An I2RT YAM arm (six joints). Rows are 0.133 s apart.
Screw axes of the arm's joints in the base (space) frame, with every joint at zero. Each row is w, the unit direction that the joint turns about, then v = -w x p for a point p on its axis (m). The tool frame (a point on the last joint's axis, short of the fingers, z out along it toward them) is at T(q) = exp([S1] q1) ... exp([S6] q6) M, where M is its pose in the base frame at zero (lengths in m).
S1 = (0, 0, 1, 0, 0, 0)
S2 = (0, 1, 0, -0.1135, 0, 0.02)
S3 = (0, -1, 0, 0.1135, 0, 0.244)
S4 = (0, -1, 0, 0.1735, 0, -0.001)
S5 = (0, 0, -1, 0, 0.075, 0)
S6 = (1, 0, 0, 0, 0.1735, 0)
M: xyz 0.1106 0 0.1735 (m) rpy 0 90 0 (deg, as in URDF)
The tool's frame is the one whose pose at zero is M.
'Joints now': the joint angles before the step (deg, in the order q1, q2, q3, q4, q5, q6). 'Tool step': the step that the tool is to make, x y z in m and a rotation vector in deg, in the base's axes. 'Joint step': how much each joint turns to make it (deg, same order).
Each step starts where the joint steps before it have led.
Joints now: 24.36 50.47 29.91 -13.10 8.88 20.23
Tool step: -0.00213 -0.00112 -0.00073 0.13 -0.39 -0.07
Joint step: -0.03 -0.84 -0.59 0.16 0.05 -0.01
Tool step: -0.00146 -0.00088 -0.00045 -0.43 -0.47 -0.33
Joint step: 0.06 -0.58 -0.40 0.11 0.65 -0.28
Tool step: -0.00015 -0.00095 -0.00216 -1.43 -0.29 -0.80
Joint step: 0.03 0.01 -0.44 0.26 1.47 -0.75
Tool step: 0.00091 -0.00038 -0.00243 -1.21 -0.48 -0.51
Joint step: -0.01 0.33 -0.51 0.94 1.13 -0.83
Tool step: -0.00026 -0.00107 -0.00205 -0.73 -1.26 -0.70
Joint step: -0.04 -0.33 -0.96 1.62 1.19 -0.66
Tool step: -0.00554 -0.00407 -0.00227 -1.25 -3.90 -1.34
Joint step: 0.04 -2.89 -2.70 3.29 2.58 -1.73
